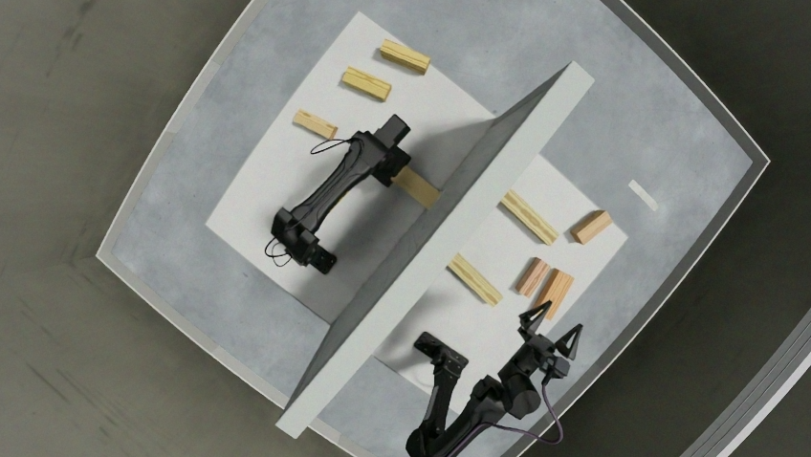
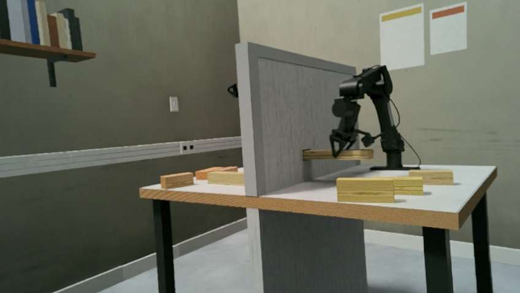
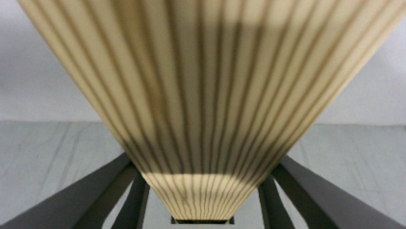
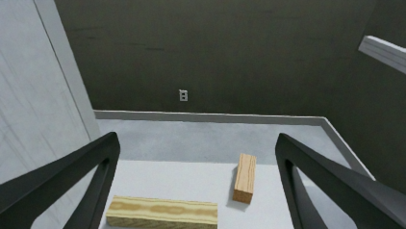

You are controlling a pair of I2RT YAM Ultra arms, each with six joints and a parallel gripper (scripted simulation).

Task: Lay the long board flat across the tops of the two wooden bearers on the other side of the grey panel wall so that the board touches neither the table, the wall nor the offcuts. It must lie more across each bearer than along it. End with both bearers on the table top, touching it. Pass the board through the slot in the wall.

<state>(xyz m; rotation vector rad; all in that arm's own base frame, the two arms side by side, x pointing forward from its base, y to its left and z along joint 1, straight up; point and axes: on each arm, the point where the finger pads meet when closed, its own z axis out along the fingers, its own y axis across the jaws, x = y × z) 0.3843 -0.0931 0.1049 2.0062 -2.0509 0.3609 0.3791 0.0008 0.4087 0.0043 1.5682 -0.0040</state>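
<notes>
My left hand is 50 mm to the left of the long board. The rest, counted from my left hand: offcut 270 mm ahead, 600 mm to the right, 80 mm below; then wooden bearer 160 mm ahead, 400 mm to the right, 80 mm below.
</notes>
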